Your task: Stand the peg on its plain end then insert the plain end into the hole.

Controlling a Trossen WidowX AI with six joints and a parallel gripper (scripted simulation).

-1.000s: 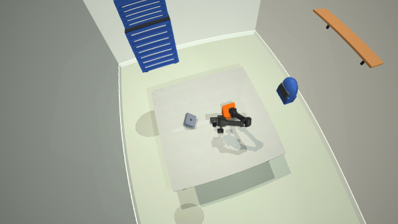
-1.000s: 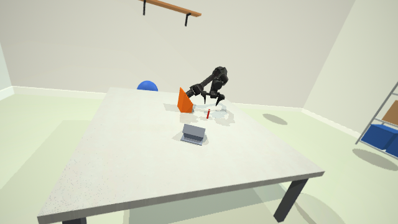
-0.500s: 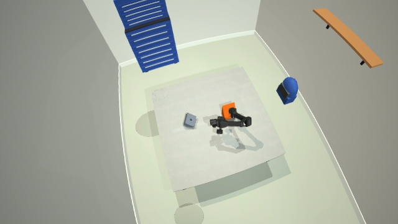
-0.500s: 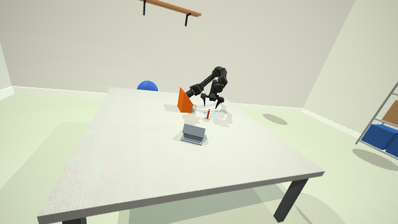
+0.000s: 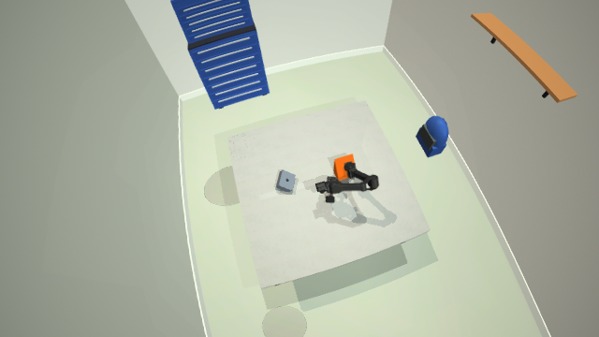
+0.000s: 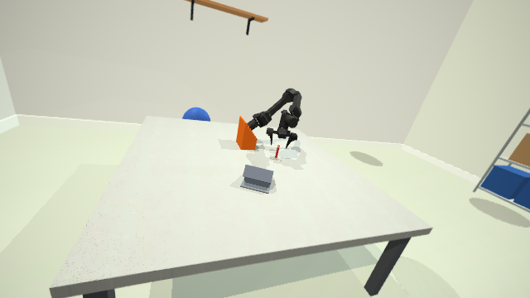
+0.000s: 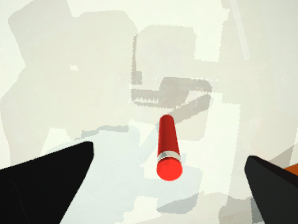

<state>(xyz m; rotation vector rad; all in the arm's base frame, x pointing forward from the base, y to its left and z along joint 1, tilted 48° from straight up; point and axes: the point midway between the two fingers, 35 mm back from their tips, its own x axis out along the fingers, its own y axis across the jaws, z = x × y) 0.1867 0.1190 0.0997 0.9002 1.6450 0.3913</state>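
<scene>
Right now my gripper tip is 20 mm above the red peg. Round my gripper tip: grey sloped panel 280 mm ahead, 200 mm to the right, 30 mm below.
</scene>
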